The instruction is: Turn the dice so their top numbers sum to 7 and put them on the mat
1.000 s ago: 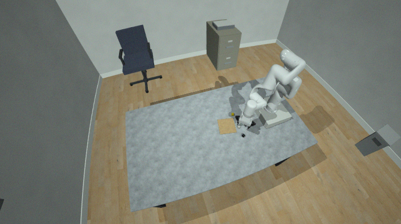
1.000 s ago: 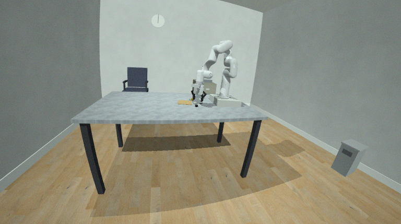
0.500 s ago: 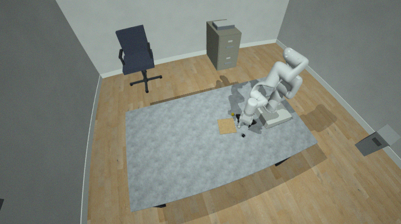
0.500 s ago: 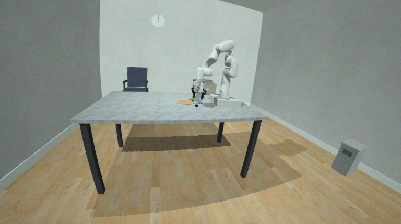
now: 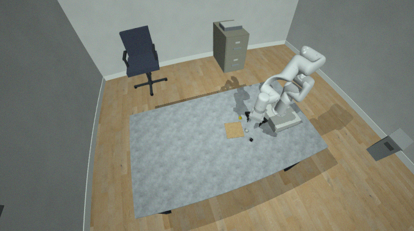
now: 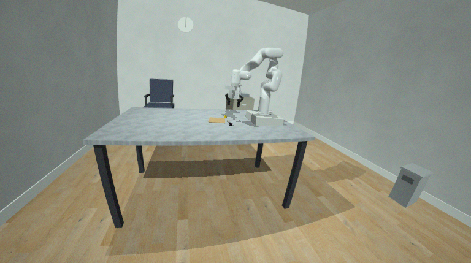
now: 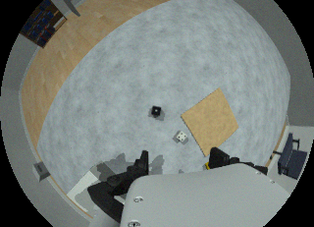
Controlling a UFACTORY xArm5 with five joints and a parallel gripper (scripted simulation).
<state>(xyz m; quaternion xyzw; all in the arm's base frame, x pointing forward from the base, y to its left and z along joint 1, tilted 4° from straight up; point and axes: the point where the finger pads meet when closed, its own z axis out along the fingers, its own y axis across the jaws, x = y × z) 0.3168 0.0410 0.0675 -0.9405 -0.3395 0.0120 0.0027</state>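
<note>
Now: the yellow die 15 cm to the right of my hand, 14 cm below it and 1 cm ahead of it. From my hand the other things lie so: white die 14 cm below, 2 cm to the right, 2 cm ahead; then black die 14 cm below, 7 cm to the left, 3 cm ahead; then tan mat 15 cm below, 11 cm ahead, 7 cm to the right.
</note>
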